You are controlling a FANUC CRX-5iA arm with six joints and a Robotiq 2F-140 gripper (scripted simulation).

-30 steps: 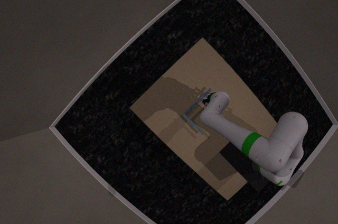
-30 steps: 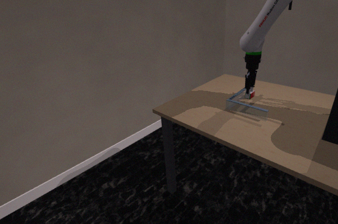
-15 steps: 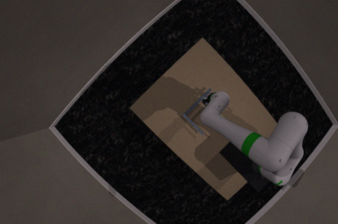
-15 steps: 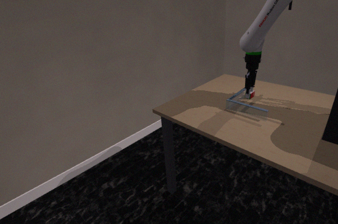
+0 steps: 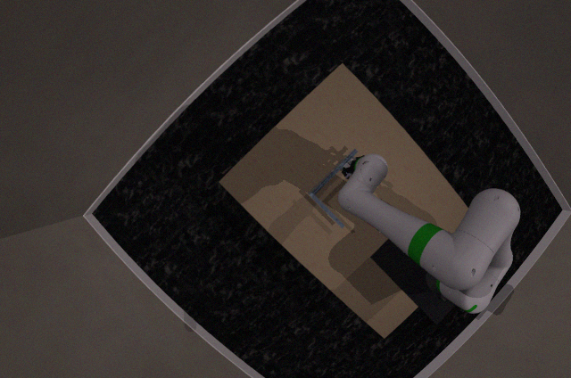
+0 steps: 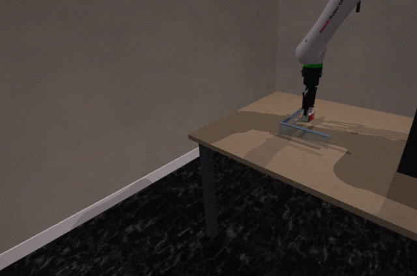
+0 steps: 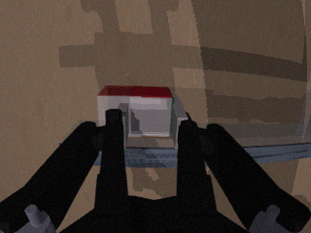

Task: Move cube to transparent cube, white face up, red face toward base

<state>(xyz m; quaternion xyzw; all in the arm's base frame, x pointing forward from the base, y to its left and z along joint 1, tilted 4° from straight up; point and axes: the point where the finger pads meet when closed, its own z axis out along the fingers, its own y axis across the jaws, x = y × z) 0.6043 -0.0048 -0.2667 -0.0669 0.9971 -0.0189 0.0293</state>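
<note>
My gripper is now 80 mm to the right of the bar, 20 mm short of it and 10 mm below it. Round my hand: cube: 20 mm below.
</note>
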